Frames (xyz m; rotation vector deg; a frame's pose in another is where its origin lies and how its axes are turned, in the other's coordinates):
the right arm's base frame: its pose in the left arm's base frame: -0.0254 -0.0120 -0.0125 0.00 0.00 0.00
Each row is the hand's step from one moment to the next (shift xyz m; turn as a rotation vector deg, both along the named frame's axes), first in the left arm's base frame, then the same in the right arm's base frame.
Working: the left arm's base frame: its pose in the right arm's base frame: 0.0254 0.0120 0.0125 0.00 0.00 0.00

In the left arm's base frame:
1: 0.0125 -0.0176 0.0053 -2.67 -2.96 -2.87
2: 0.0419 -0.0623 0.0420 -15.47 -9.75 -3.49
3: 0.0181 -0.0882 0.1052 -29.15 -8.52 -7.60
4: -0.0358 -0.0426 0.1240 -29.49 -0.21 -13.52
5: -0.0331 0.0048 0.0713 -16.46 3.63 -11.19
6: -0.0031 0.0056 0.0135 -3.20 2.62 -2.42
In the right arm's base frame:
1: 0.0125 -0.0176 0.0053 -2.67 -2.96 -2.87
2: 0.0419 -0.0623 0.0420 -15.47 -9.75 -3.49
3: 0.0181 -0.0882 0.1052 -29.15 -8.52 -7.60
4: -0.0358 -0.0426 0.1240 -29.49 -0.21 -13.52
5: -0.0331 0.0048 0.0713 -16.46 3.63 -11.19
6: -0.0031 0.0056 0.0135 -3.20 2.62 -2.42

